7 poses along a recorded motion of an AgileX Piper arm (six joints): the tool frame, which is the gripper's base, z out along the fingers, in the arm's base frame.
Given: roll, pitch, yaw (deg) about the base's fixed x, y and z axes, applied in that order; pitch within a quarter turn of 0, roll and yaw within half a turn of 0; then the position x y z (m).
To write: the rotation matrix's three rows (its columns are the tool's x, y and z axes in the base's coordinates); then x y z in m. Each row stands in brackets. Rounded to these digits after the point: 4 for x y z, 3 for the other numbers.
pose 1, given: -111.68 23.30 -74.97 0.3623 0.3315 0.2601
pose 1, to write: [[0.238 -0.452 0.860], [-0.887 0.259 0.382], [-0.396 -0.853 -0.339]], [0.3623 0.3315 0.2601]
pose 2, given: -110.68 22.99 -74.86 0.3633 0.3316 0.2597
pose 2, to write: [[0.240 -0.436 0.867], [-0.889 0.260 0.377], [-0.391 -0.861 -0.325]], [0.3633 0.3316 0.2597]
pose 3, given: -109.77 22.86 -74.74 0.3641 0.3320 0.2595
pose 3, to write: [[0.243 -0.423 0.873], [-0.889 0.264 0.374], [-0.388 -0.867 -0.312]], [0.3641 0.3320 0.2595]
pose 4, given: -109.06 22.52 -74.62 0.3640 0.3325 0.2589
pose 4, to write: [[0.245 -0.411 0.878], [-0.891 0.262 0.371], [-0.383 -0.873 -0.302]], [0.3640 0.3325 0.2589]
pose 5, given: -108.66 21.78 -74.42 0.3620 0.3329 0.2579
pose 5, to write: [[0.249 -0.403 0.881], [-0.894 0.253 0.369], [-0.371 -0.880 -0.297]], [0.3620 0.3329 0.2579]
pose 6, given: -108.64 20.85 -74.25 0.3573 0.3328 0.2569
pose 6, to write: [[0.254 -0.399 0.881], [-0.899 0.238 0.367], [-0.356 -0.885 -0.299]], [0.3573 0.3328 0.2569]
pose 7, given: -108.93 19.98 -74.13 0.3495 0.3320 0.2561
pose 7, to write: [[0.257 -0.400 0.880], [-0.904 0.222 0.365], [-0.342 -0.889 -0.305]], [0.3495 0.3320 0.2561]
